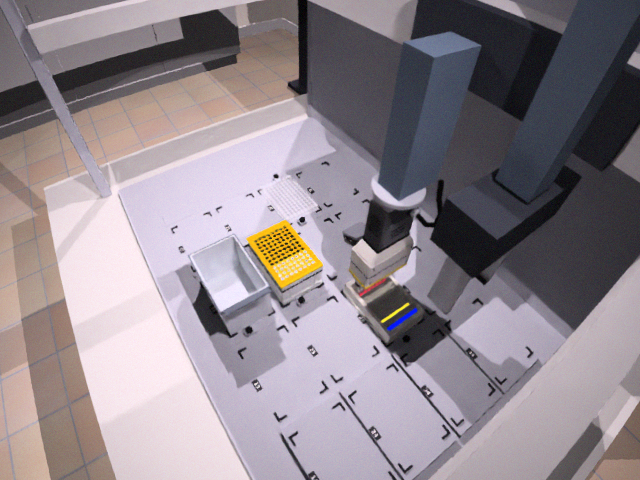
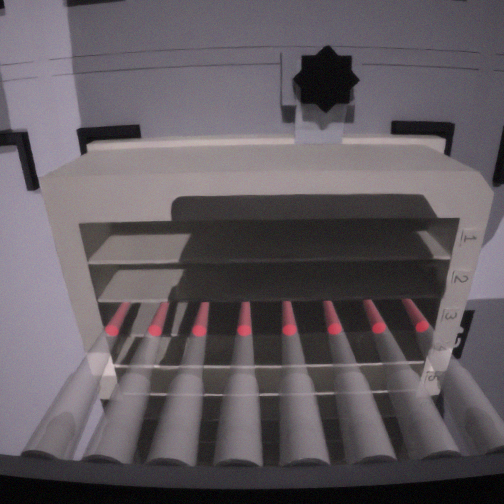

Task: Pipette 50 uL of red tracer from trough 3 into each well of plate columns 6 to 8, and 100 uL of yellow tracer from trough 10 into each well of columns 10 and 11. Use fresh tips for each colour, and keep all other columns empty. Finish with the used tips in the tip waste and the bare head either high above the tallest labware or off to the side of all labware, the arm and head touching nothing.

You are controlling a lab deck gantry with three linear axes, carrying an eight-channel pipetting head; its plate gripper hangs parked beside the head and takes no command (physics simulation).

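Note:
The eight-channel head (image 1: pixel 381 260) is low over the trough carrier (image 1: pixel 361 308) (image 2: pixel 260 182). Eight tips (image 2: pixel 240 420) are mounted, with red liquid (image 2: pixel 244 322) in their lower ends, at the trough marked 3. Whether the tip ends touch liquid is hidden. Red tracer (image 1: pixel 373 287) and yellow tracer (image 1: pixel 395 313) show as strips. The well plate (image 1: pixel 290 197) at the back looks colourless. The yellow tip rack (image 1: pixel 251 240) has tips in its front columns and empty holes behind. The parked plate gripper (image 1: pixel 467 295) has its paddles apart, one mostly hidden.
The grey tip waste bin (image 1: pixel 227 276) stands left of the tip rack. A blue strip (image 1: pixel 402 319) lies beside the yellow one in the carrier. The dark gripper block (image 1: pixel 504 222) hangs right of the head. A dark wall (image 1: pixel 351 87) stands behind the deck.

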